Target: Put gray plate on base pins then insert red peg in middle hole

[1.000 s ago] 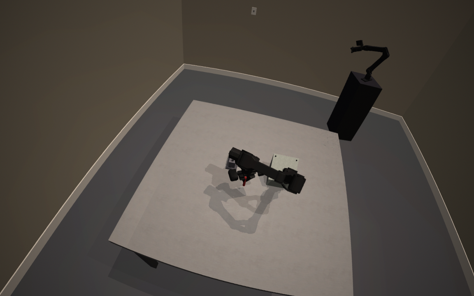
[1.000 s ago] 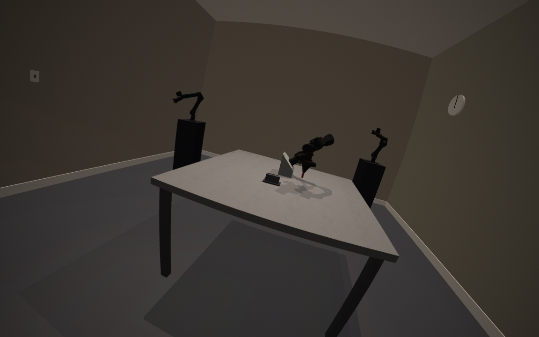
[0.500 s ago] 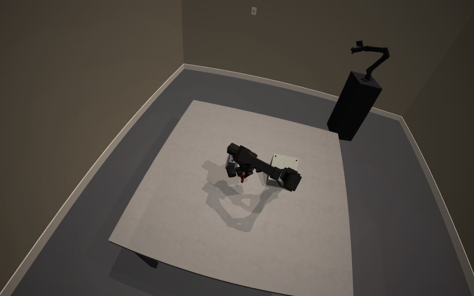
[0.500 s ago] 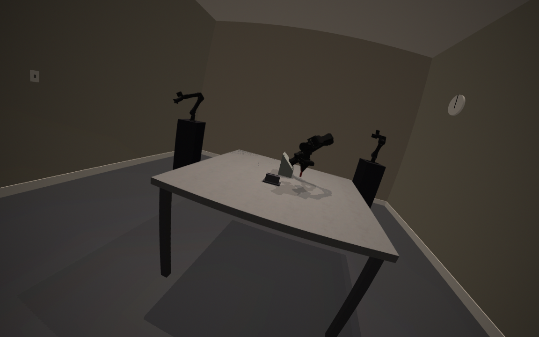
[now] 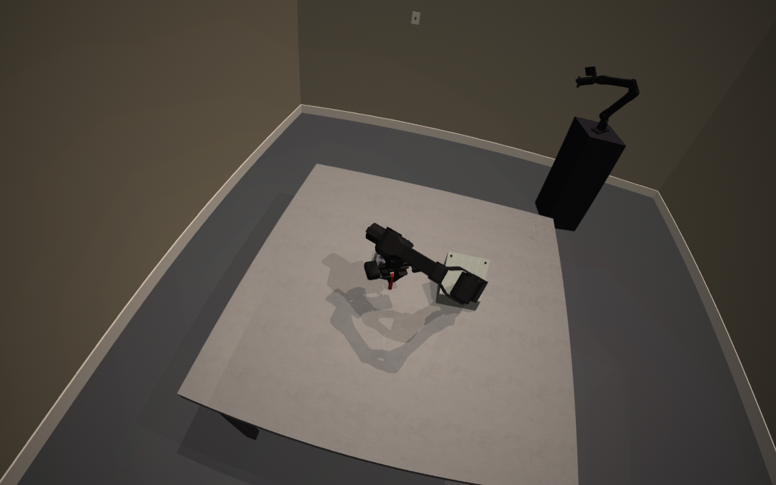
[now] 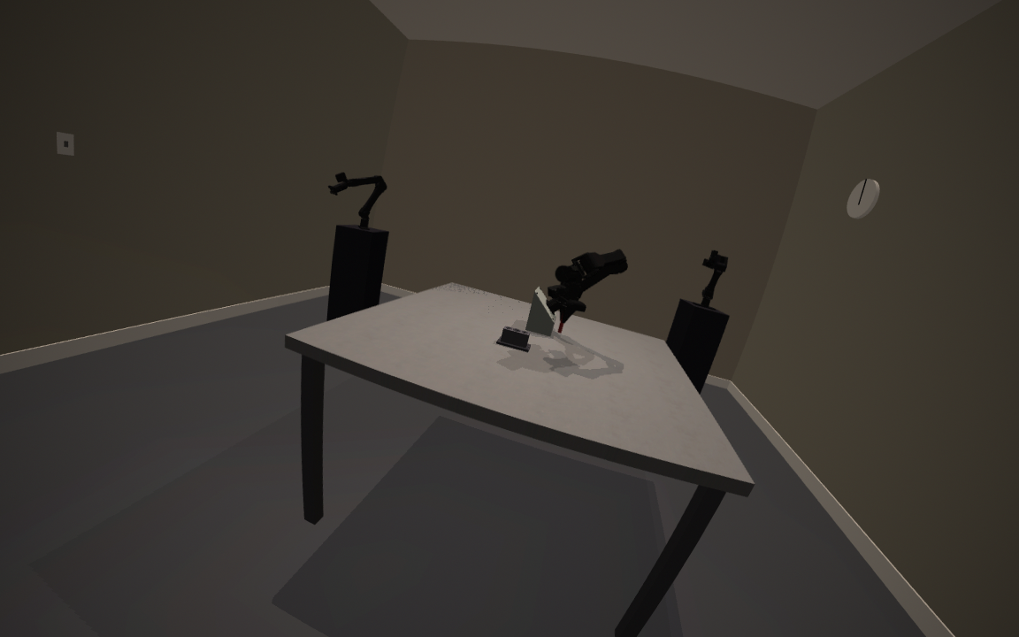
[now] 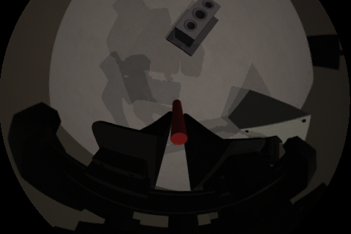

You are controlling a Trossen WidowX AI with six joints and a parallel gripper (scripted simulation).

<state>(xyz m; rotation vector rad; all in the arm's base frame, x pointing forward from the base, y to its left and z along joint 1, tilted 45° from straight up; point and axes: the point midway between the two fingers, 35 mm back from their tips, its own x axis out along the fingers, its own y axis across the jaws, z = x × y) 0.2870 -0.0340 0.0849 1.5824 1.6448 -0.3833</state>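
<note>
The gray plate is 4 cm ahead of my gripper tip, 16 cm to the right of it and 7 cm below it. The rest, counted from my gripper tip: dark base (4 cm ahead, 16 cm to the right, 11 cm below); red peg (right at my gripper tip).
</note>
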